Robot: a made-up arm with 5 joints.
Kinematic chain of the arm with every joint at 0, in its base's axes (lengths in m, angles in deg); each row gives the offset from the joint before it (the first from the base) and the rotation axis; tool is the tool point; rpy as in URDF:
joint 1: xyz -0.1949 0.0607 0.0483 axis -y
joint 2: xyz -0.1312 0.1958 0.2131 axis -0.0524 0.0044 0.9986
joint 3: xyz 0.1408 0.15 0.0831 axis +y
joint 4: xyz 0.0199 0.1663 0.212 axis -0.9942 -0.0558 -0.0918
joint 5: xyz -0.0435 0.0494 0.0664 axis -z
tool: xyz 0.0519 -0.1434 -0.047 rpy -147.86 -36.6 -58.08
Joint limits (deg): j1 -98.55..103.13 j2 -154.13..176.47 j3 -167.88..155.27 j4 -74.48..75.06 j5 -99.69..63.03
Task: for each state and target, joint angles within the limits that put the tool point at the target. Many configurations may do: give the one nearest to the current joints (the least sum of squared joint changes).
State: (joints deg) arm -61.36 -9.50 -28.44 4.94 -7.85
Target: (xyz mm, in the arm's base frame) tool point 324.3 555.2 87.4
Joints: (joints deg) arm -81.74 11.26 -1.19 -6.35 -25.37
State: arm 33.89 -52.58 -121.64 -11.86 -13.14
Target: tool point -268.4 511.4 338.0
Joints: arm 15.82 -49.59 -116.60 -9.34 -34.16
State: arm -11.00 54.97 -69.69 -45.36 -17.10
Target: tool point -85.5 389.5 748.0
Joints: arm -49.57 76.27 -49.21 -44.13 -64.76
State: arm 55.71 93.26 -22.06 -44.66 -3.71
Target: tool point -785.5 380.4 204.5
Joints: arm 34.15 95.38 -21.95 -40.08 -11.87
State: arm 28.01 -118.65 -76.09 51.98 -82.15
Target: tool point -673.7 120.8 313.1
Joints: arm 80.10 -108.10 -65.36 50.56 -67.63
